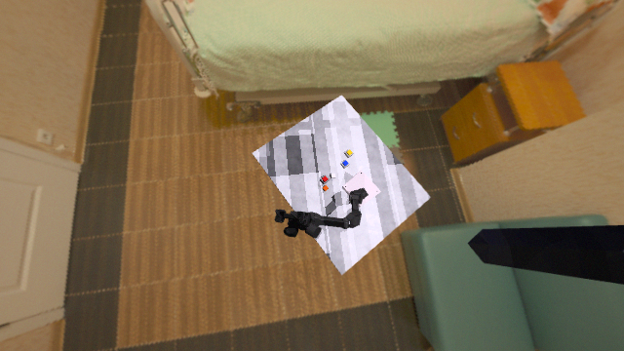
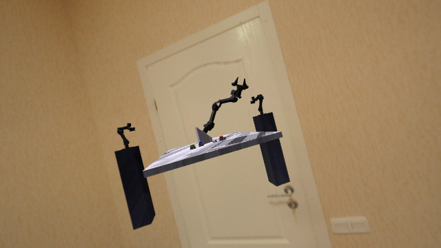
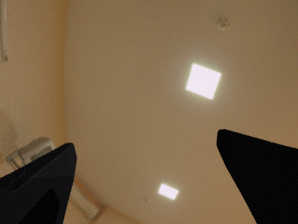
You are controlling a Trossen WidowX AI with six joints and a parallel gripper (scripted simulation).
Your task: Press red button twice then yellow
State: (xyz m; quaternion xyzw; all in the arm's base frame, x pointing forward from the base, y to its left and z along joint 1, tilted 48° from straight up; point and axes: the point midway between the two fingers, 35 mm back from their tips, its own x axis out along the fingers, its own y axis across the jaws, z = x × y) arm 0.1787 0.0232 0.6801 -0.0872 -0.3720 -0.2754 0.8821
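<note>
My gripper tip is now 8 cm short of the red button, 39 cm to the left of it and 56 cm above it. The rest, counted from my gripper tip: small orange piece 3 cm ahead, 35 cm to the right, 58 cm below; then yellow button 14 cm ahead, 67 cm to the right, 56 cm below; then blue button 9 cm ahead, 59 cm to the right, 56 cm below.
</note>
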